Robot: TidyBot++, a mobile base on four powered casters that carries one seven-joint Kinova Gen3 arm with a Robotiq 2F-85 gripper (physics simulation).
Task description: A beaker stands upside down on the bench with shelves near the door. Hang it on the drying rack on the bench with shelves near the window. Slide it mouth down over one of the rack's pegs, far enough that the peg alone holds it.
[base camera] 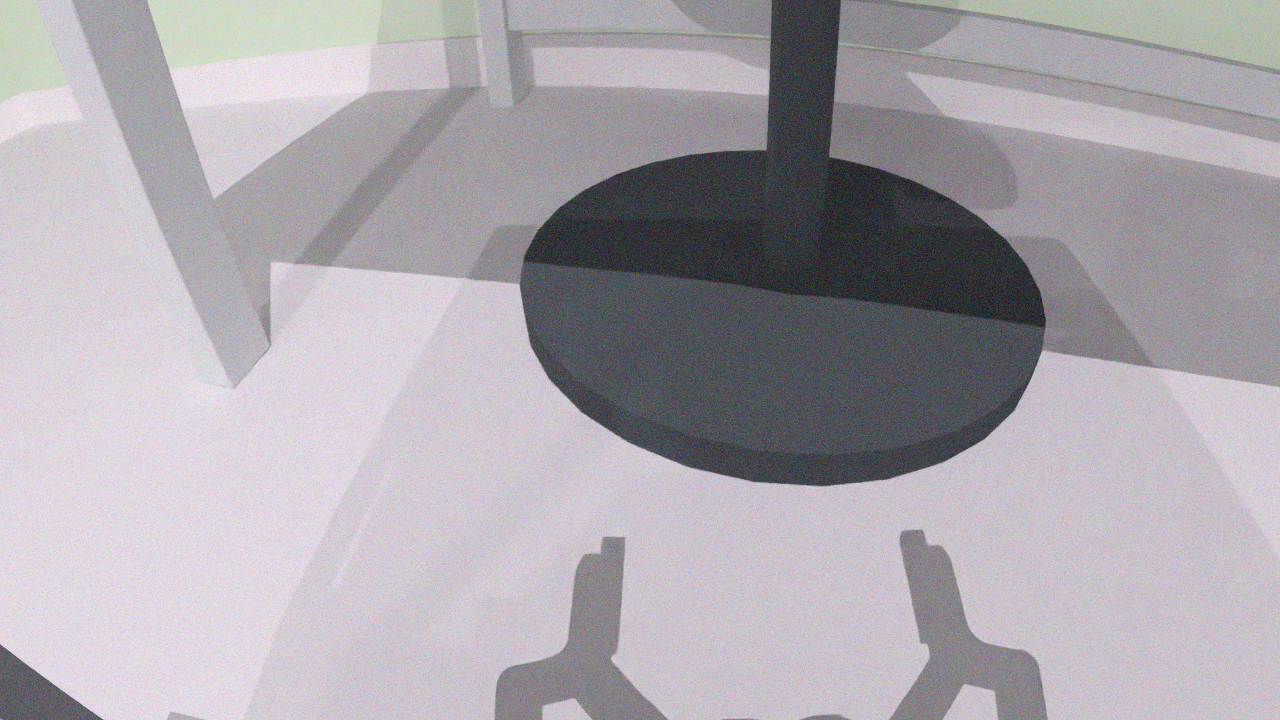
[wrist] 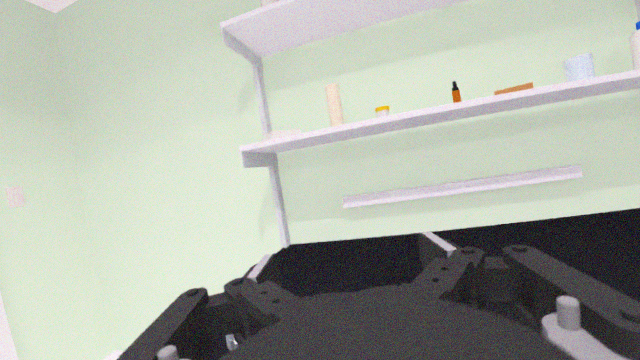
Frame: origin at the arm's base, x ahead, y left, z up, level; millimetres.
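Seen in the pictures: gripper, fingertip midpoint: [wrist: 348, 259].
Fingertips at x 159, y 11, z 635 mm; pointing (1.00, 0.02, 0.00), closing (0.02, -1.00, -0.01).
A point is followed by its place in that frame.
My gripper [wrist: 348, 259] {z 635, x 159, y 11 mm} is open in the wrist view, its fingertips spread with nothing seen between them. Behind them is the black top of a bench with shelves [wrist: 590, 240] {z 366, x 729, y -688 mm}. The upside-down beaker cannot be made out. A small pale patch [wrist: 231, 342] {z 388, x 458, y 266 mm} shows through the left finger's linkage; I cannot tell what it is. The drying rack does not show in either view.
In the base camera view, a stool's round dark base [base camera: 760, 376] {z -366, x 458, y -49 mm} stands ahead, with a white bench leg [base camera: 170, 205] {z -227, x 483, y 378 mm} to its left. The open gripper's shadow falls before it. Above the bench, the lower shelf [wrist: 410, 120] {z 804, x 845, y -246 mm} holds an orange bottle [wrist: 456, 94] {z 869, x 872, y -420 mm} and a bluish container [wrist: 580, 67] {z 875, x 779, y -769 mm}.
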